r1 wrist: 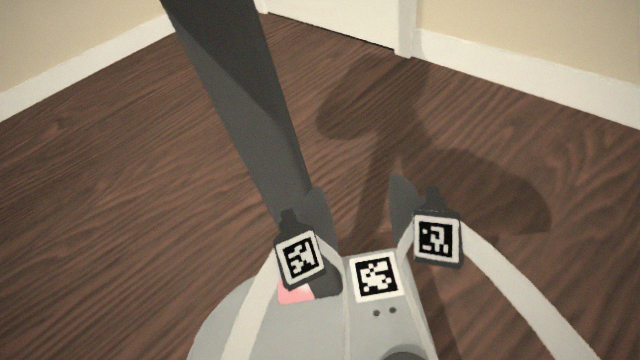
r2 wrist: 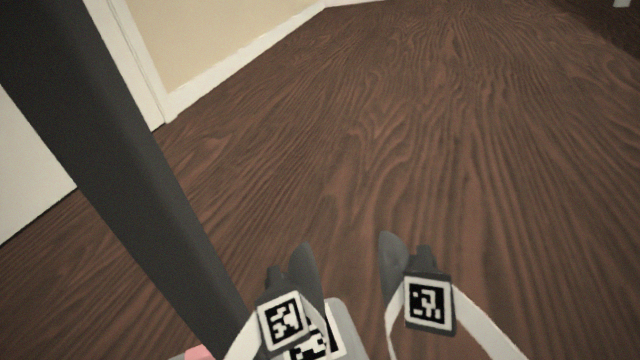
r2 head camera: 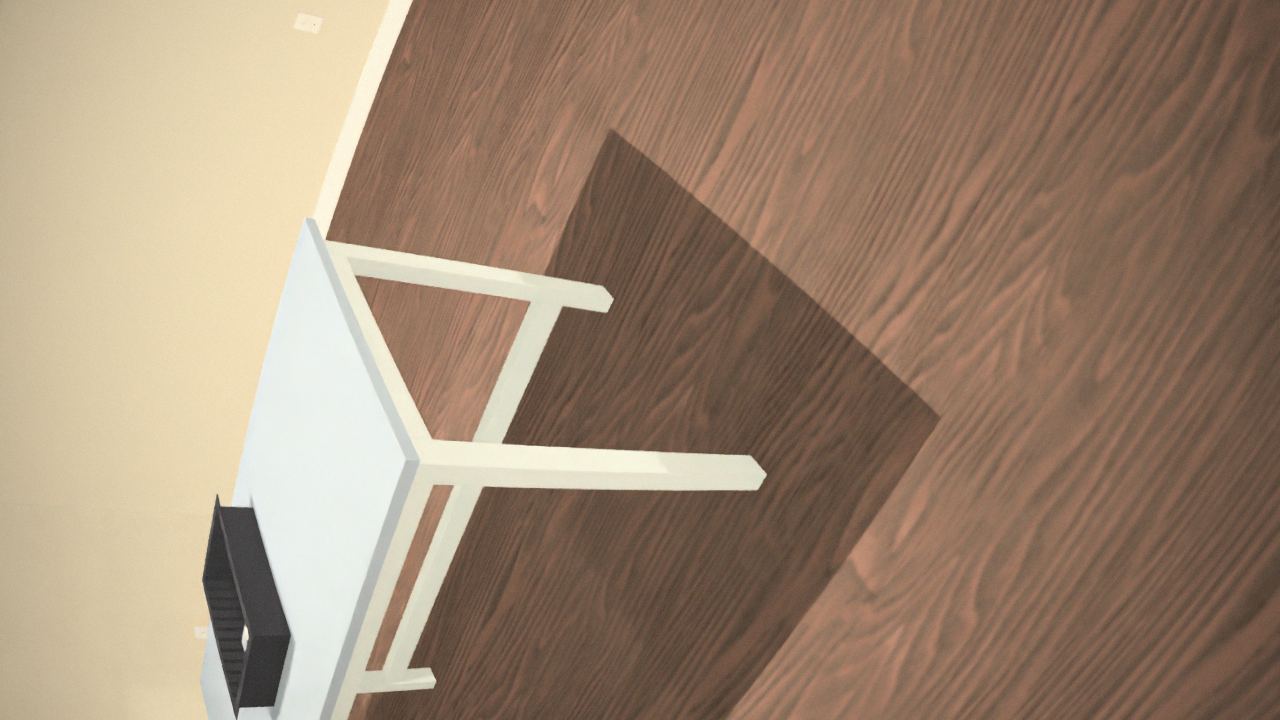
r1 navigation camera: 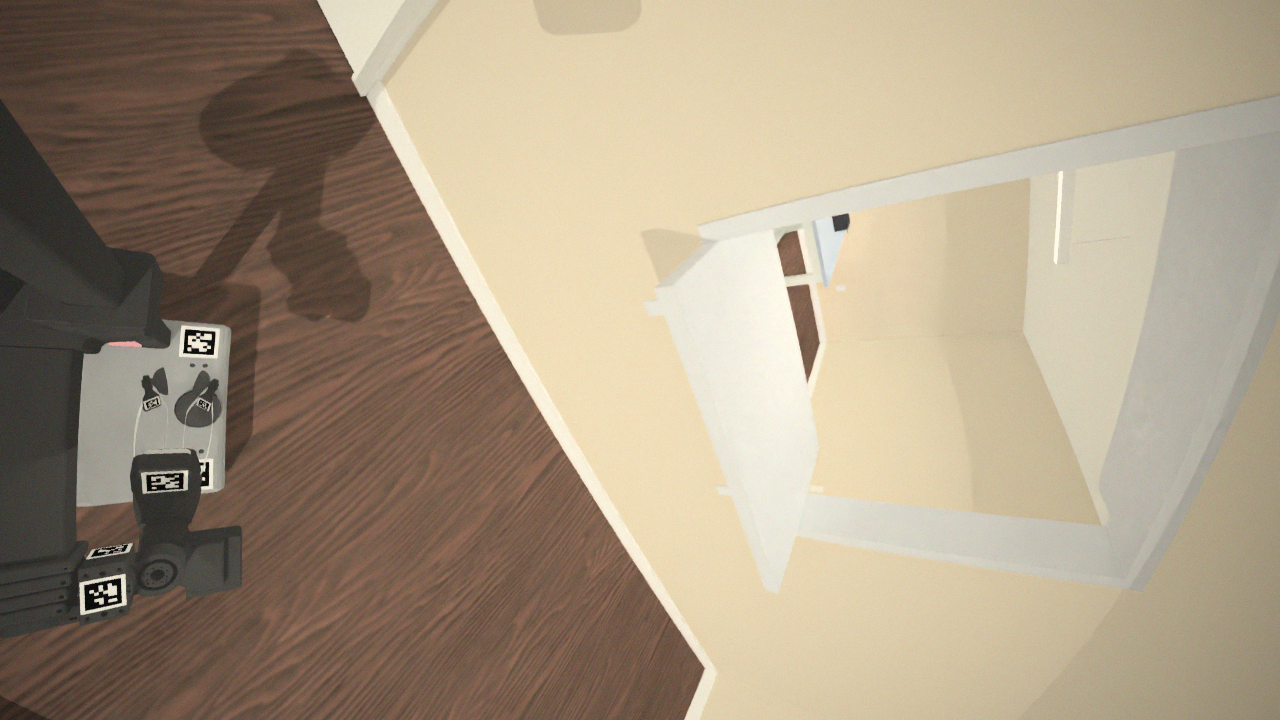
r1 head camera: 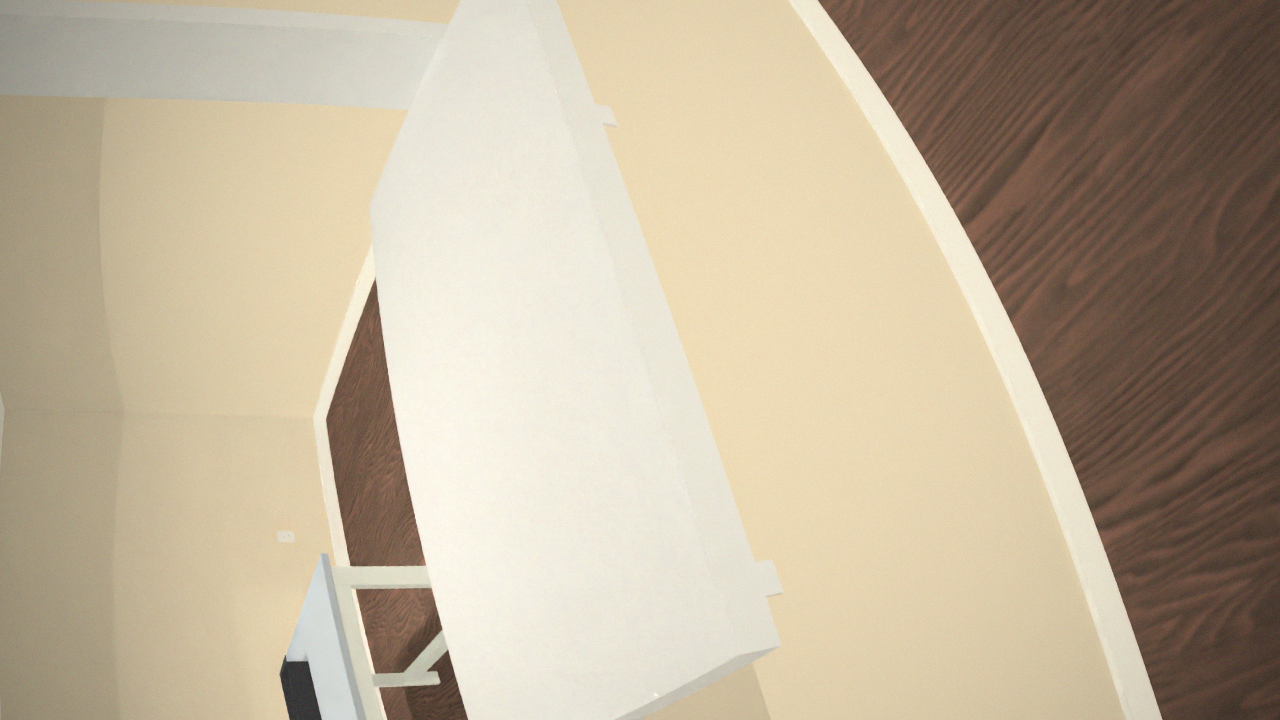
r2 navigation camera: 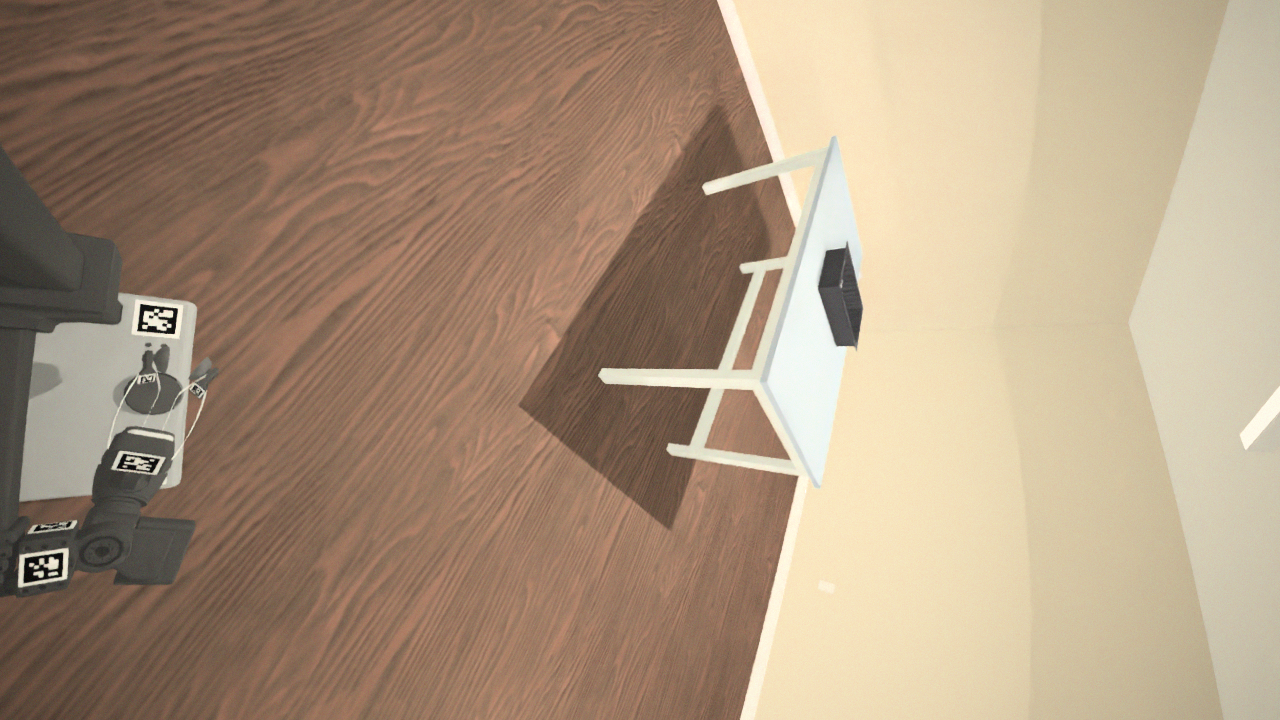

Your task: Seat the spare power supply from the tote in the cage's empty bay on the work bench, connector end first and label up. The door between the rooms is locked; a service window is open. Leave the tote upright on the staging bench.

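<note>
A black open tote [r2 head camera: 266, 591] [r2 navigation camera: 834, 304] stands upright on the pale-topped bench [r2 head camera: 313, 376] [r2 navigation camera: 805, 376] in r2's room. A small white patch [r2 head camera: 245, 637] shows inside it; I cannot tell whether it is the power supply. Through the service window, r1's head view shows part of the tote [r1 head camera: 300, 689]. The r1 gripper [r1 wrist: 357, 185] [r1 navigation camera: 181, 380] is open and empty, low over its own base. The r2 gripper [r2 wrist: 345, 240] [r2 navigation camera: 185, 356] is open and empty, also over its own base, far from the bench. The cage and work bench do not show.
The service window [r1 head camera: 223, 58] [r1 navigation camera: 948, 528] is open, with a thick white shelf [r1 head camera: 528, 358] [r1 navigation camera: 742, 376] projecting from its lower edge. White doors show in r1's wrist view [r1 wrist: 340, 15] and r2's wrist view [r2 wrist: 30, 170]. Walls stand beyond r2's bench.
</note>
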